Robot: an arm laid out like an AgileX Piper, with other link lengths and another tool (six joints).
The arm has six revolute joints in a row. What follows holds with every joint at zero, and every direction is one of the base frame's. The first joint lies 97.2 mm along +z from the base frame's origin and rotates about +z. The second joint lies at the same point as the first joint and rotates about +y. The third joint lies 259.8 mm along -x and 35.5 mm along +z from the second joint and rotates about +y. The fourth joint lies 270.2 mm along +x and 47.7 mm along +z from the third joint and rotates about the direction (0.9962, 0, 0.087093). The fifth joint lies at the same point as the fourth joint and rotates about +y. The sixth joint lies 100.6 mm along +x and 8.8 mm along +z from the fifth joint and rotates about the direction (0.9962, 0, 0.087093). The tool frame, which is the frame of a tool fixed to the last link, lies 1.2 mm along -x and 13.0 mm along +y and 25.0 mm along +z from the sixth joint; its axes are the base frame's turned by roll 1.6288, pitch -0.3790 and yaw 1.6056 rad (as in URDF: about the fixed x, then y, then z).
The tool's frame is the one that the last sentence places.
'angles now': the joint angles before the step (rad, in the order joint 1, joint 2, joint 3, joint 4, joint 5, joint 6). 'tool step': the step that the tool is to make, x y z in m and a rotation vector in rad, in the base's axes. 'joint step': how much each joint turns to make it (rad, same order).
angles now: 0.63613, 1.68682, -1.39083, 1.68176, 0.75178, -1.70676
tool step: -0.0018, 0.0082, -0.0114, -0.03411, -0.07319, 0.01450
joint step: 0.01606, 0.02435, 0.00031, 0.00021, -0.01009, -0.09452
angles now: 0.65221, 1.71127, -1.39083, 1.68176, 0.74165, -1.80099
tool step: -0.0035, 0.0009, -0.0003, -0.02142, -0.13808, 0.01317
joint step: 0.00152, 0.00003, -0.00509, 0.00006, -0.00151, -0.13682
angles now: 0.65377, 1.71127, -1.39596, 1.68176, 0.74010, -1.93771
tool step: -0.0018, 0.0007, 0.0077, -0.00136, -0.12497, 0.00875
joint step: 0.00015, 0.00023, -0.02856, 0.00007, -0.00015, -0.10456
